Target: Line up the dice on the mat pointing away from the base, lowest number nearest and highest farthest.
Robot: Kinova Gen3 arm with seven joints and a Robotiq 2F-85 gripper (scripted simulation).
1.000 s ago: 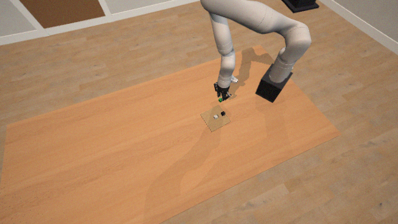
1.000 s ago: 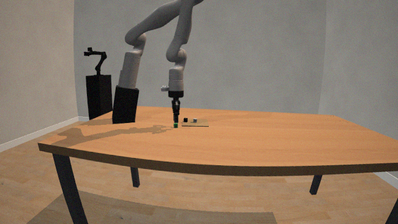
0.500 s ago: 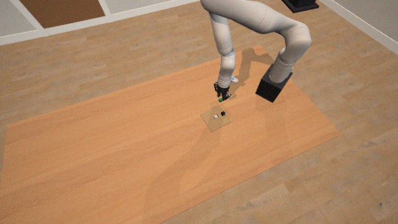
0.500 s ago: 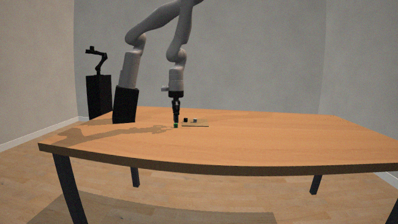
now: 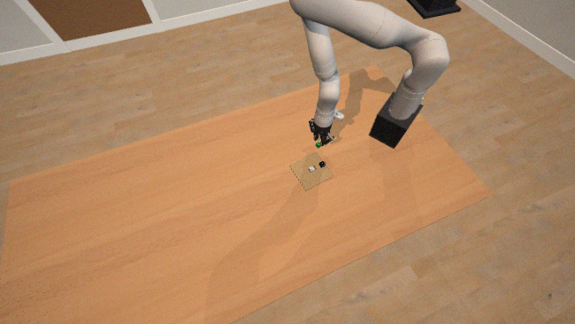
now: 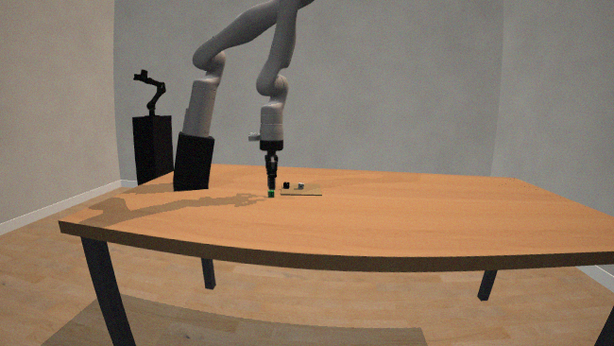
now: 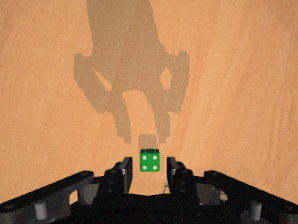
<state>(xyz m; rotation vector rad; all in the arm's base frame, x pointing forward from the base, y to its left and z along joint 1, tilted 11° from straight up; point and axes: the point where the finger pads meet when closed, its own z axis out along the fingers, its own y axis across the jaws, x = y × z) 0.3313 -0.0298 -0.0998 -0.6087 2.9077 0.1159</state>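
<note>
Right now my hand is 40 mm above the green die. From my hand the other things lie so: white die 110 mm to the left, 70 mm ahead, 30 mm below; then black die 100 mm to the left, 30 mm below, 20 mm ahead; then tan mat 110 mm to the left, 70 mm ahead, 50 mm below.
</note>
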